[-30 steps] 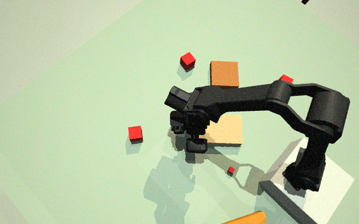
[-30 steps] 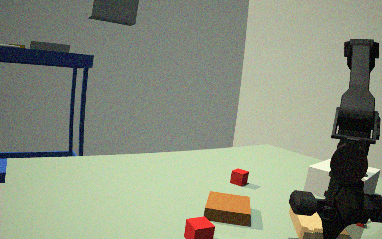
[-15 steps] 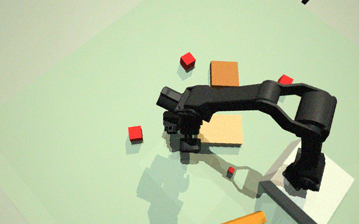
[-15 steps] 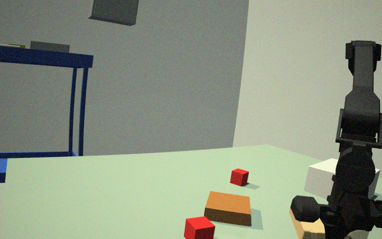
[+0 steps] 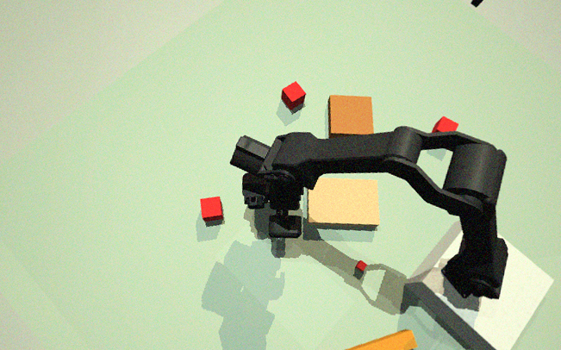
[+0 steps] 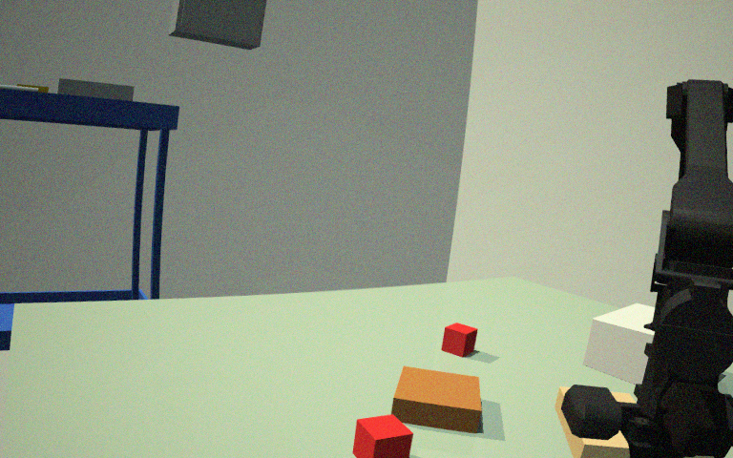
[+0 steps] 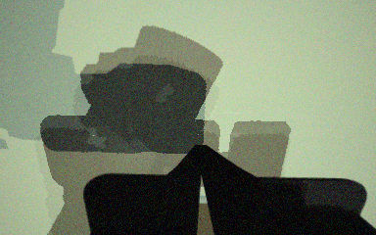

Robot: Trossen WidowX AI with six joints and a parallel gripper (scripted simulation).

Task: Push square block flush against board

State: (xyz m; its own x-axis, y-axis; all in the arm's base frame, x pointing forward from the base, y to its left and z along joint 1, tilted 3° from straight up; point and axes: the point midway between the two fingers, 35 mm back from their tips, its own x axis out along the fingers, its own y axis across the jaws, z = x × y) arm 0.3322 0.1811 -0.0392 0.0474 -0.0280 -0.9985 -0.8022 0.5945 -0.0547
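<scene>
Right now the tan board is 10 cm to the right of my gripper tip, 8 cm behind it and 1 cm above it. The rest, counted from my gripper tip: small red cube: 21 cm behind, 5 cm to the right; then square block: 25 cm to the right, 7 cm ahead, 1 cm above; then orange board: 34 cm behind, 6 cm to the left, 1 cm above.
</scene>
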